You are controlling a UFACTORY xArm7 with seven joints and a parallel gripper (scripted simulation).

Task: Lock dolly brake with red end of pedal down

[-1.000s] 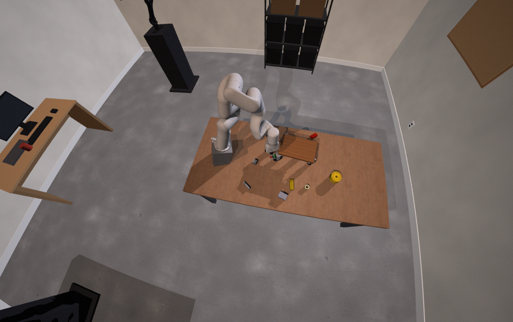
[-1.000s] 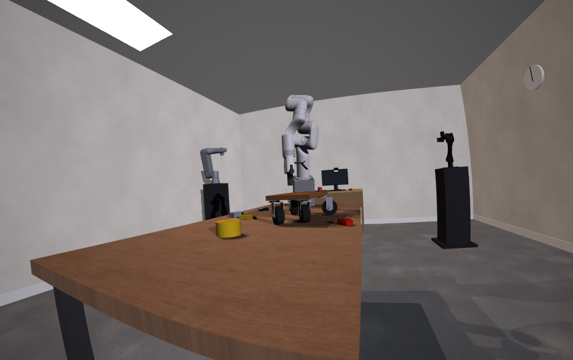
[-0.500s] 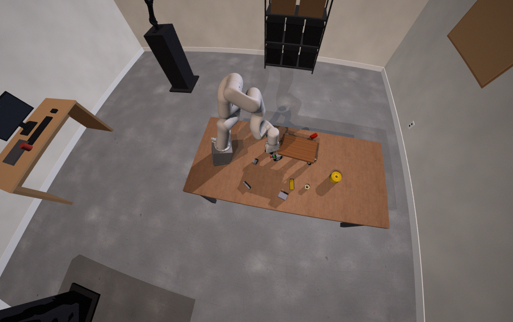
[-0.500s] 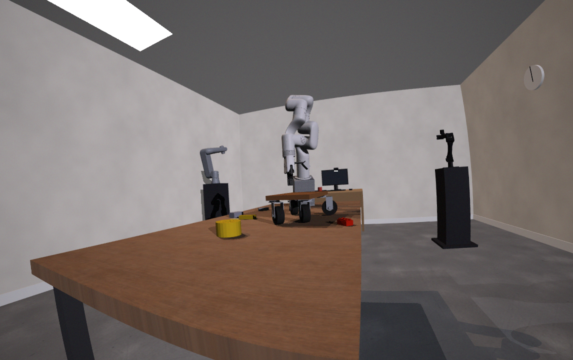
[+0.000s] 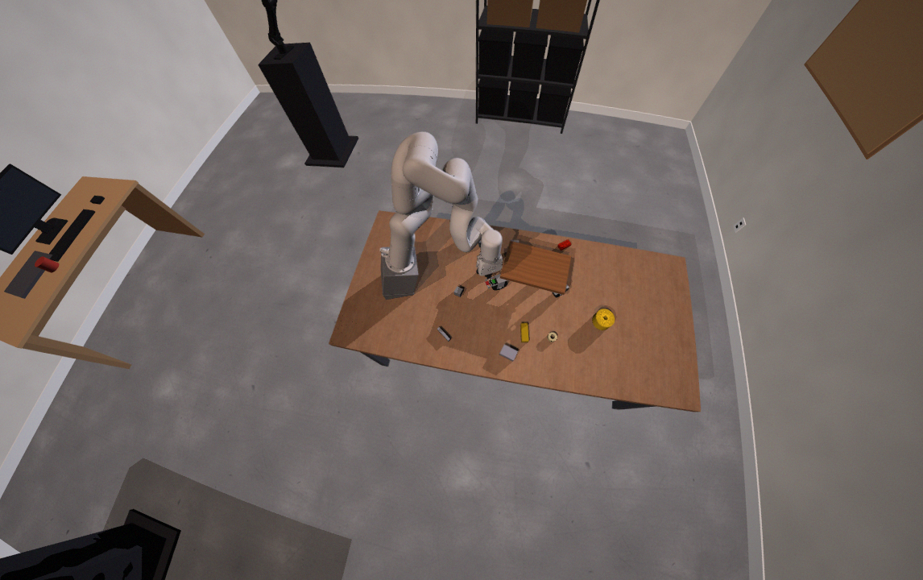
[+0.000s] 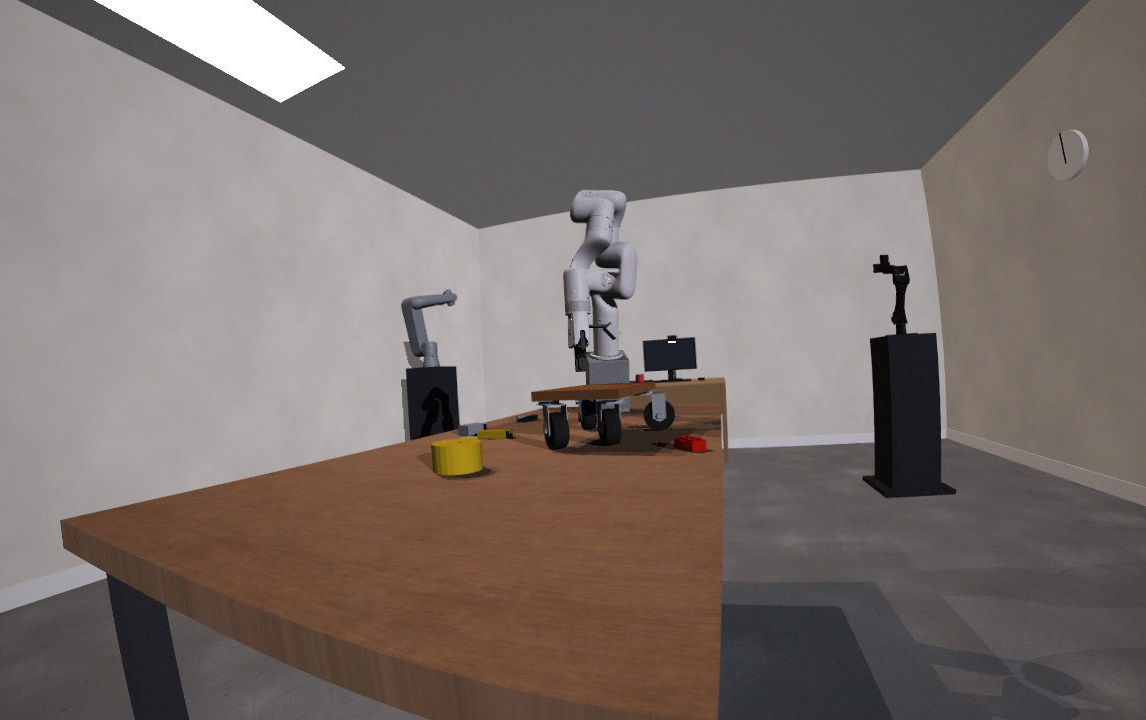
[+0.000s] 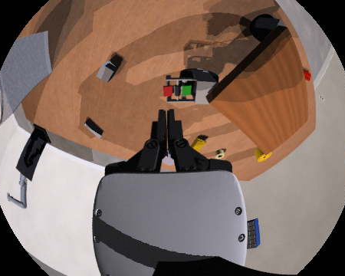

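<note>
Now: the brake pedal 100 mm below my hand, 10 mm to the left of it and 10 mm ahead of it. From my hand the other things lie so: yellow bar 200 mm ahead, 190 mm to the right, 170 mm below; red brick 370 mm ahead, 320 mm to the left, 170 mm below; grey box 290 mm to the right, 170 mm below, 140 mm ahead.
</note>
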